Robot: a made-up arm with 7 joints. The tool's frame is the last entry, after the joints. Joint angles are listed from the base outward.
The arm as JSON. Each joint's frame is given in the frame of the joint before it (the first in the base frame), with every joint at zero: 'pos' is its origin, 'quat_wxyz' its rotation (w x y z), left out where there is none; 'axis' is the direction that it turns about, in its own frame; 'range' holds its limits. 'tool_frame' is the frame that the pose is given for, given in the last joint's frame.
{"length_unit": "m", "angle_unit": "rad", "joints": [
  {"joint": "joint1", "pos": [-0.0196, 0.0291, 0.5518], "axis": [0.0, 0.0, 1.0], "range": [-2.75, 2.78]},
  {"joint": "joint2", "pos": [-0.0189, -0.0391, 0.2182], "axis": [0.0, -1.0, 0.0], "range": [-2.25, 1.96]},
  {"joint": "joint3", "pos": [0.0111, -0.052, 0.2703], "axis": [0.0, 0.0, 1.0], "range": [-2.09, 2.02]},
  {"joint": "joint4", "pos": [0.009, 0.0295, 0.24], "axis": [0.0, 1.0, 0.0], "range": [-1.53, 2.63]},
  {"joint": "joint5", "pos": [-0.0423, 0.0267, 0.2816], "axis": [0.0, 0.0, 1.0], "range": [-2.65, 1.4]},
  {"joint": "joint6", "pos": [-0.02, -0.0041, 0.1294], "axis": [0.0, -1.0, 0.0], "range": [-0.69, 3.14]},
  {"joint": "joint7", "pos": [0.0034, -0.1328, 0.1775], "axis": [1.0, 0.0, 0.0], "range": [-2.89, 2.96]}
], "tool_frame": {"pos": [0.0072, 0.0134, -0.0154], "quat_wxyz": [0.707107, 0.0, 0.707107, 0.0]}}
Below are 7 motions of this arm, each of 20 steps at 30 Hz.
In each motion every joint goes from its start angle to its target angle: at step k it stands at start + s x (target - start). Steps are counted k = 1, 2, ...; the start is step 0. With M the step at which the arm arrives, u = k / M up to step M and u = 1 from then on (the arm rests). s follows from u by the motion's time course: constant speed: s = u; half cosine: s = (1 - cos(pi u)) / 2; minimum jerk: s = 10 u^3 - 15 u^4 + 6 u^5.
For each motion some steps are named. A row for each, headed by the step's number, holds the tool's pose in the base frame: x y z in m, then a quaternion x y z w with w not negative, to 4 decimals.
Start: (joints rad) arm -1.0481 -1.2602 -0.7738 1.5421 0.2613 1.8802 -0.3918
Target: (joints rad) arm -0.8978 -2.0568 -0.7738 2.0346 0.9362 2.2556 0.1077
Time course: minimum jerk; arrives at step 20
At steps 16, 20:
16: -0.1615 -0.4602 0.4677 -0.5235 -0.6007 0.5766 0.1806
20: -0.1666 -0.4372 0.4652 -0.5164 -0.5877 0.5928 0.1910

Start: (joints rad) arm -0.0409 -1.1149 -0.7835 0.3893 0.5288 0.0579 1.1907
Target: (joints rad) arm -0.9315 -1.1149 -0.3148 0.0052 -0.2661 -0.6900 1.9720
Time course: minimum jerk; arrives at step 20
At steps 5, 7, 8, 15, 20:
5: 0.9364 -0.3770 1.1185 0.7321 0.6678 -0.0590 0.1208
7: 0.8921 -0.4646 1.1273 0.7933 0.5924 -0.0960 0.1027
8: 0.8578 -0.5180 1.1340 0.8285 0.5395 -0.1184 0.0925
15: 0.4780 -0.8191 1.2028 0.9661 0.0592 -0.2492 0.0317
20: 0.3879 -0.8494 1.2178 0.9630 -0.0412 -0.2657 0.0203

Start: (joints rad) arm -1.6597 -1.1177 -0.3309 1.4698 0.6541 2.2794 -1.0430
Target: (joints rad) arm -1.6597 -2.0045 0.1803 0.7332 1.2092 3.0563 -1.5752
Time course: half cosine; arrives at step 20
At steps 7, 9, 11, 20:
7: -0.3523 -0.5846 0.6456 -0.4879 -0.5773 0.6519 0.0612
9: -0.3172 -0.5661 0.5592 -0.4981 -0.5563 0.6596 0.0858
11: -0.2763 -0.5354 0.4717 -0.5168 -0.5319 0.6589 0.1256
20: -0.1468 -0.4157 0.2729 -0.5781 -0.4616 0.5995 0.3056

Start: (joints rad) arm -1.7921 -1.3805 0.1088 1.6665 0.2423 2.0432 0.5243
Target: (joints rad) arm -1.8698 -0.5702 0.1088 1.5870 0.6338 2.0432 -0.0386
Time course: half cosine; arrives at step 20
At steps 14, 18, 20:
14: -0.3913 -0.5736 0.9729 0.7900 0.2319 -0.3736 0.4273
18: -0.3925 -0.5246 1.0650 0.7509 0.2135 -0.4242 0.4590
20: -0.3922 -0.5171 1.0767 0.7455 0.2107 -0.4308 0.4629

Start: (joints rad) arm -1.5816 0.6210 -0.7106 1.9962 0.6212 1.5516 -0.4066
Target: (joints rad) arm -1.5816 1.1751 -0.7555 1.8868 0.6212 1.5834 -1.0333
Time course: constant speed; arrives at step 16
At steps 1, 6, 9, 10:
1: -0.5151 0.1272 1.2664 0.6645 0.1153 -0.5360 0.5078
6: -0.5192 0.2265 1.2492 0.6005 0.1110 -0.6095 0.5055
9: -0.5217 0.2846 1.2294 0.5636 0.1015 -0.6519 0.4971
10: -0.5226 0.3036 1.2213 0.5518 0.0972 -0.6656 0.4931

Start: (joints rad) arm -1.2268 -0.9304 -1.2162 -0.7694 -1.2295 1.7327 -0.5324
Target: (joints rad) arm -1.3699 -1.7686 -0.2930 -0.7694 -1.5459 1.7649 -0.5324
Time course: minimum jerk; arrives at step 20
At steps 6, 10, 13, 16, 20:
6: 0.4990 -0.3549 1.1055 0.4955 0.0063 0.8302 0.2554
10: 0.4659 -0.4403 1.0574 0.4630 -0.1308 0.8571 0.1842
13: 0.4170 -0.5241 1.0025 0.4209 -0.2530 0.8587 0.1466
16: 0.3723 -0.5828 0.9512 0.3859 -0.3388 0.8481 0.1307
20: 0.3555 -0.6015 0.9314 0.3734 -0.3671 0.8424 0.1271

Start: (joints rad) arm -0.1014 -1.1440 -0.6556 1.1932 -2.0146 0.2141 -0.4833
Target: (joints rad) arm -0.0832 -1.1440 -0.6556 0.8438 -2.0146 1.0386 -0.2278
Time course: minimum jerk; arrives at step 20
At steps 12, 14, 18, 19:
12: 0.9533 -0.2052 0.7345 0.4730 -0.3233 0.7494 0.3318
14: 0.9553 -0.1750 0.7499 0.5050 -0.3296 0.7494 0.2734
18: 0.9539 -0.1449 0.7663 0.5363 -0.3333 0.7449 0.2154
19: 0.9538 -0.1434 0.7671 0.5378 -0.3334 0.7446 0.2126

